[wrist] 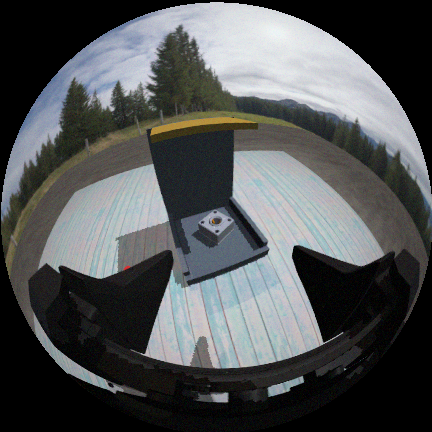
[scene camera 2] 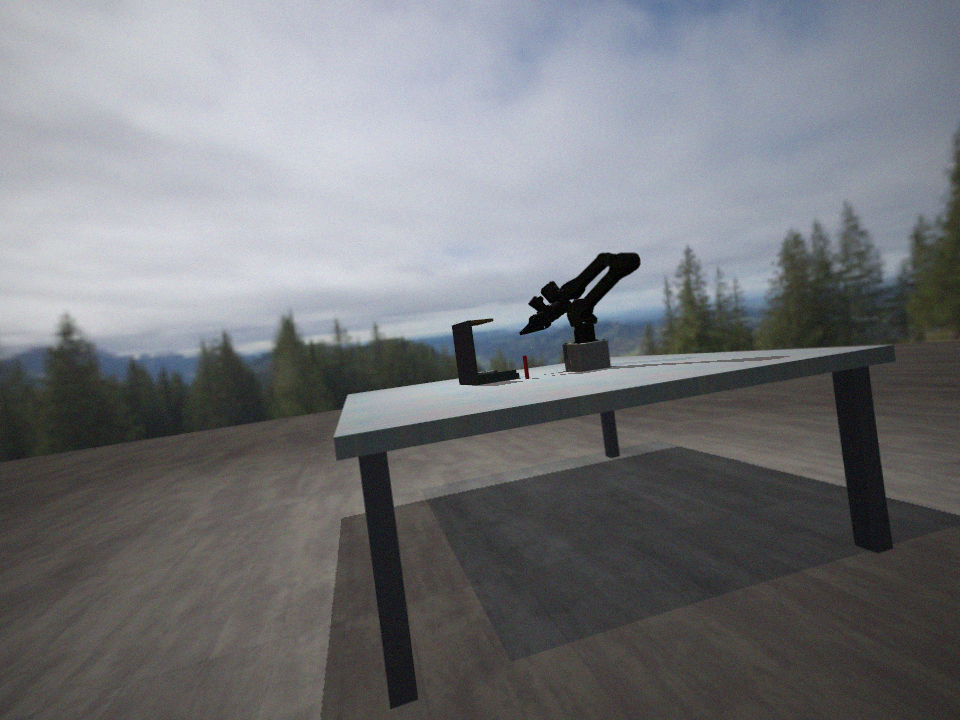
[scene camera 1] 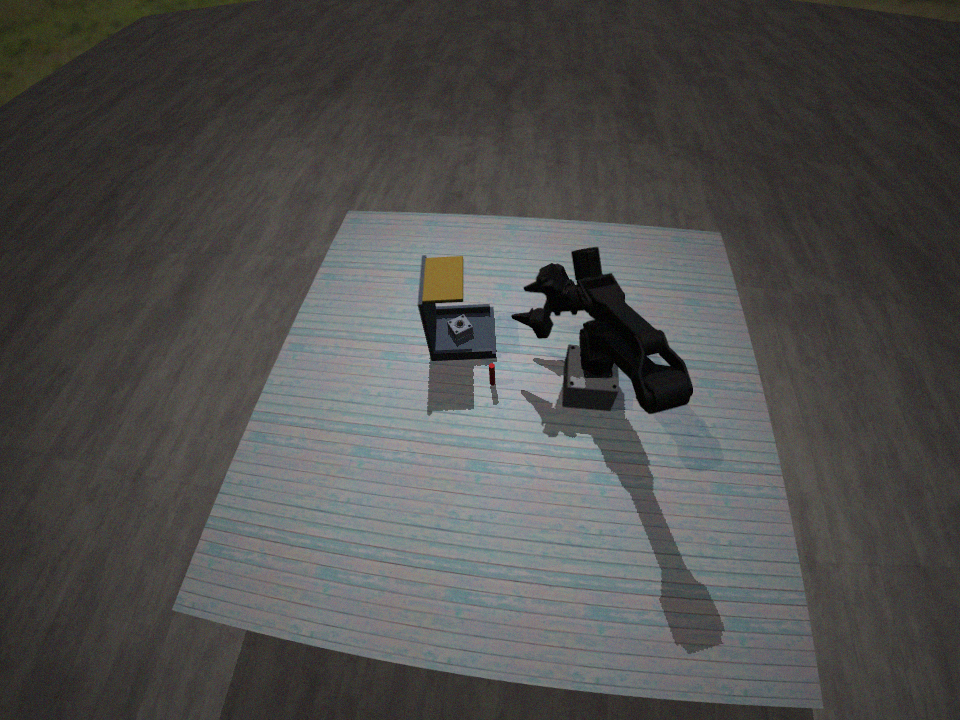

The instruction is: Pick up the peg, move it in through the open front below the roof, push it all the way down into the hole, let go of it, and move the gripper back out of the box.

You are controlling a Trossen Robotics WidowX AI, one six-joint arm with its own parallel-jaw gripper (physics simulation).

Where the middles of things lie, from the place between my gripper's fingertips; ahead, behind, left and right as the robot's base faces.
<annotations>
The dark box (scene camera 1: 481, 345) is 140 mm ahead of my hand, 30 mm to the right of it and 50 mm below it. Also, from my hand: dark back wall (scene camera 2: 462, 332) 220 mm ahead, 20 mm to the right, 40 mm below; yellow roof (scene camera 1: 443, 280) 170 mm ahead, 20 mm to the right, 60 mm above.
</annotations>
